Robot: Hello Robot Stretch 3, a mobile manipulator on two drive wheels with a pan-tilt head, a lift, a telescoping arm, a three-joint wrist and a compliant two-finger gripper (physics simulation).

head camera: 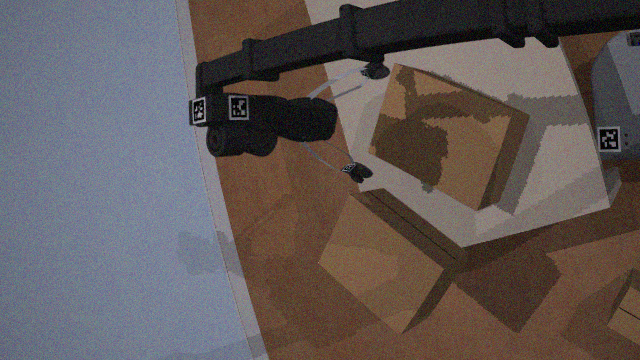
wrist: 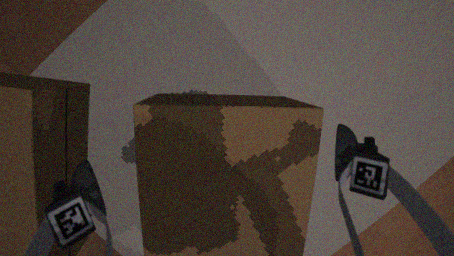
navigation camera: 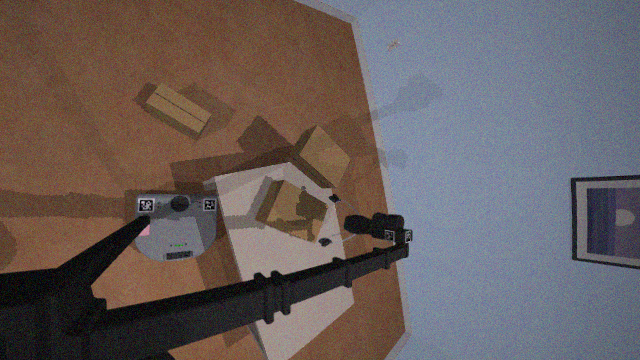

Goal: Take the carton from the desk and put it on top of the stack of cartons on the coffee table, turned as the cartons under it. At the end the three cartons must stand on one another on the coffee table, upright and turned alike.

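Places are measured from the robot's base along level axes (x right, y up, z back), in metres.
Pixels of known places: gripper, fingertip midpoint: (head camera: 376, 121) (wrist: 218, 162) (navigation camera: 325, 219); robot's base, origin of the base link: (navigation camera: 179, 203).
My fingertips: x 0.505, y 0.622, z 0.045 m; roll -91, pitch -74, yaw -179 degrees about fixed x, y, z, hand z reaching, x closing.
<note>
For each thing: its middle in the pictures, then the offset to it from my fingertips. Level surfaces: height alone.
- brown carton, body centre: (wrist: 223, 196) (head camera: 450, 133) (navigation camera: 293, 212) dx -0.089, dy -0.112, dz -0.024 m
- white table, its level: dy -0.172 m
- second carton, body centre: (head camera: 392, 260) (navigation camera: 319, 158) dx +0.054, dy -0.112, dz -0.275 m
- third carton, body centre: (navigation camera: 180, 114) dx -0.531, dy -0.532, dz -0.502 m
A brown carton (head camera: 475, 160) (navigation camera: 295, 200) (wrist: 270, 125) stands on a white table (head camera: 565, 160) (navigation camera: 300, 320) (wrist: 300, 40), partly in the arm's shadow. My gripper (head camera: 371, 121) (navigation camera: 329, 220) (wrist: 218, 162) is open at this carton's wall-side end; in the wrist view its fingers are spread to either side of the carton, with a gap on each side. A second carton (head camera: 380, 260) (navigation camera: 325, 155) (wrist: 15, 150) is at the table's corner, close to one finger; whether they touch, and what bears this carton, I cannot tell. Which table is the desk is unclear.
A third carton (head camera: 627, 305) (navigation camera: 180, 107) with a dark seam lies farther off over the brown floor. The robot base (head camera: 615, 100) (navigation camera: 175, 230) is beside the table's other side. A blue wall (head camera: 90, 150) (navigation camera: 475, 150) rises behind the gripper. The arm crosses above the table.
</note>
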